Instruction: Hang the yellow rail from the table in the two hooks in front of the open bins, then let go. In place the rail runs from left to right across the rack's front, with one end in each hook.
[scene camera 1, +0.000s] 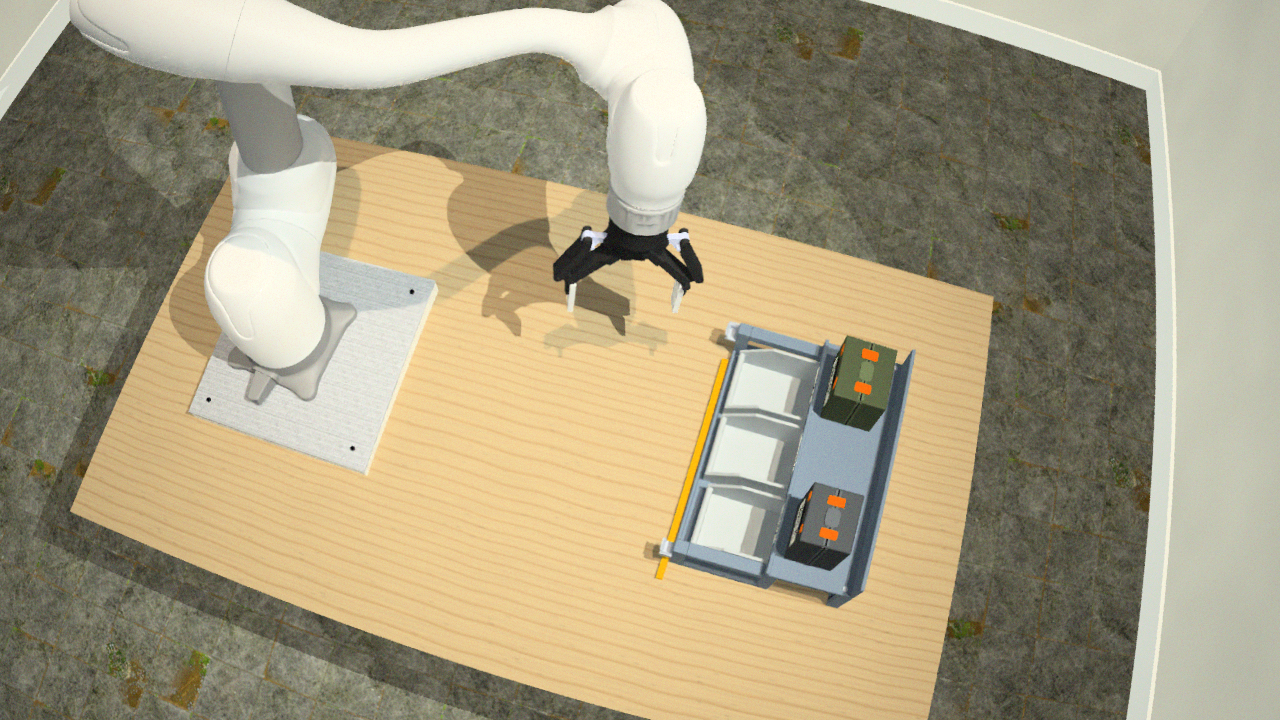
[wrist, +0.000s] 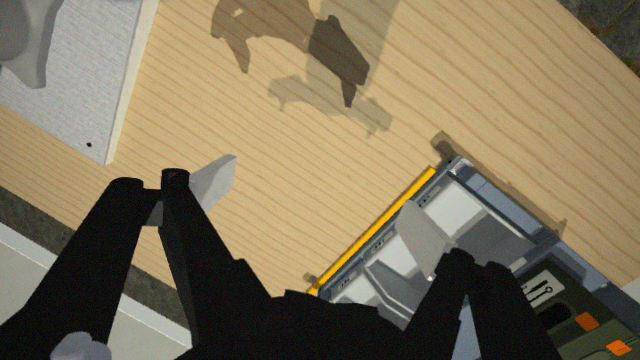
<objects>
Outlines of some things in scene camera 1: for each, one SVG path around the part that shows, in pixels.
My gripper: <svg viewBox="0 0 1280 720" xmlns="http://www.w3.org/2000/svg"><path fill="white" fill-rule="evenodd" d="M553 263L553 280L556 282L565 281L567 312L573 312L576 282L606 264L612 265L620 259L621 261L645 261L648 259L655 266L660 266L675 279L671 293L672 313L678 313L682 297L686 294L687 290L690 290L691 282L695 281L697 284L704 282L702 265L690 244L687 228L681 228L679 233L668 234L668 229L658 235L634 235L619 228L611 218L609 218L608 228L604 232L592 232L592 227L584 226L577 240ZM669 244L672 244L676 251L680 251L685 265L666 249Z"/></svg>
A dark grey case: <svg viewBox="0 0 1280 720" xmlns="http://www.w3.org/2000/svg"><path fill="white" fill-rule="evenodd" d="M814 482L798 504L784 558L831 571L851 554L864 496Z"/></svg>
</objects>
